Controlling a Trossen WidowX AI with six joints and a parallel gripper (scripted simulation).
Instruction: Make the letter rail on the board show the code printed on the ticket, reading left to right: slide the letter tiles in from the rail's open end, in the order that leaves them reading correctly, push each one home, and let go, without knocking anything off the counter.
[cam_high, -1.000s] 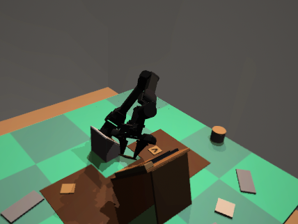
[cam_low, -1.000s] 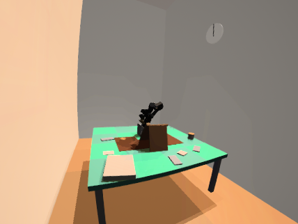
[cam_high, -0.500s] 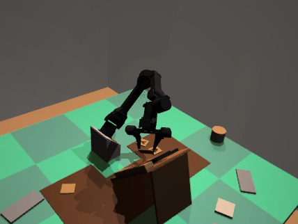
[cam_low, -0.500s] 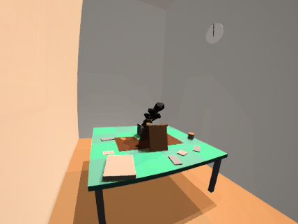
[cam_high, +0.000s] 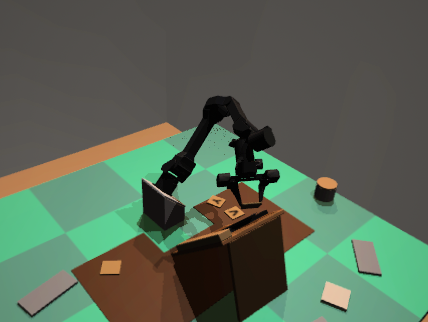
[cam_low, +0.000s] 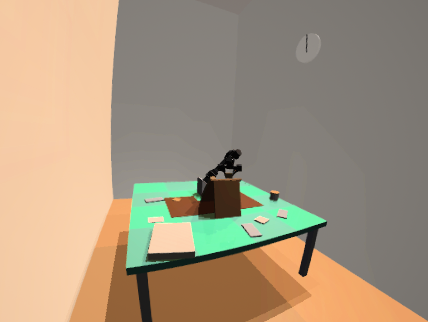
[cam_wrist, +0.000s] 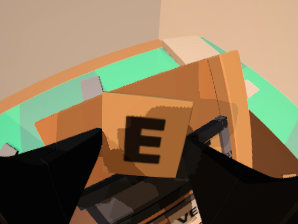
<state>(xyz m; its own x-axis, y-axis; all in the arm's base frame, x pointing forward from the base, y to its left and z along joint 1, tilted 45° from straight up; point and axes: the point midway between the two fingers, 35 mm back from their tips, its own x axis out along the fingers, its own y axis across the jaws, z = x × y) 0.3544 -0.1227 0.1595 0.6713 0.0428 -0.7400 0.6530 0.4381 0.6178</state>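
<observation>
The white ticket lies 9 cm behind my gripper tip, 2 cm to the right of it and 16 cm below it. From my gripper tip the other things lie so: large beige slab (27 cm ahead, 50 cm to the right, 25 cm below); mat (19 cm behind, 3 cm to the right, 26 cm below).
</observation>
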